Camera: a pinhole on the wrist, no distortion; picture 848 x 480 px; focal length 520.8 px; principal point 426.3 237.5 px. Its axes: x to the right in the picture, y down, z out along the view. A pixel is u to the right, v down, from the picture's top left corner.
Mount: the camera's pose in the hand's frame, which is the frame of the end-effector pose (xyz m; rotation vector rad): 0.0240 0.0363 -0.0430 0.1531 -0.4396 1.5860
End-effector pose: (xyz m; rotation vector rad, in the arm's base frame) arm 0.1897 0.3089 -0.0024 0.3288 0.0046 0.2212
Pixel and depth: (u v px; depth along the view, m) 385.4 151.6 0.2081
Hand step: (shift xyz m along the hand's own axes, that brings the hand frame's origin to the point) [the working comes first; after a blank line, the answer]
In the camera's frame: -0.0163 -0.0343 0.2081

0.0238 -0.0554 0.1476
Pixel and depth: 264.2 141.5 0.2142
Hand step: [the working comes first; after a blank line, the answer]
In the camera's frame: -0.0667 -0.0395 0.2142

0.0315 -0.1044 0.1360
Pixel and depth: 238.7 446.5 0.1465
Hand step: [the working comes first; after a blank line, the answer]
In the camera's frame: -0.0528 0.0588 0.1465

-0.0547 -0.0671 0.0611
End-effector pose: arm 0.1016 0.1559 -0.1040 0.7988 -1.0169 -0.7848
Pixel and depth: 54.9 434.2 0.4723
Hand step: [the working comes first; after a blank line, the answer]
In the camera's frame: -0.3368 0.1784 0.4723

-0.2066 -0.4518 0.2343
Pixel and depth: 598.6 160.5 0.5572
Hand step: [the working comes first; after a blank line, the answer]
In the camera's frame: 0.1843 -0.0824 0.5572

-0.0025 0.0028 0.5481
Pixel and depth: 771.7 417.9 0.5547
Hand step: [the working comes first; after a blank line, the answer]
In the camera's frame: 0.3679 0.1921 0.5547

-0.2853 0.1729 0.5617
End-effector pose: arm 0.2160 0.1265 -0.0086 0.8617 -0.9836 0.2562
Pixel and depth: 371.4 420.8 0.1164
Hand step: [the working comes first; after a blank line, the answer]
In the camera's frame: -0.0123 0.0410 0.1164

-0.0350 -0.0182 0.0514
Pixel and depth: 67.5 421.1 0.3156
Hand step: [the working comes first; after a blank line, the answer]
In the camera's frame: -0.2174 0.1113 0.3156

-0.1229 -0.2827 0.1465
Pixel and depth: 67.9 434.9 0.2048
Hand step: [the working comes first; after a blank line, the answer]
In the camera's frame: -0.1409 0.0776 0.2048

-0.0766 -0.1706 0.0790
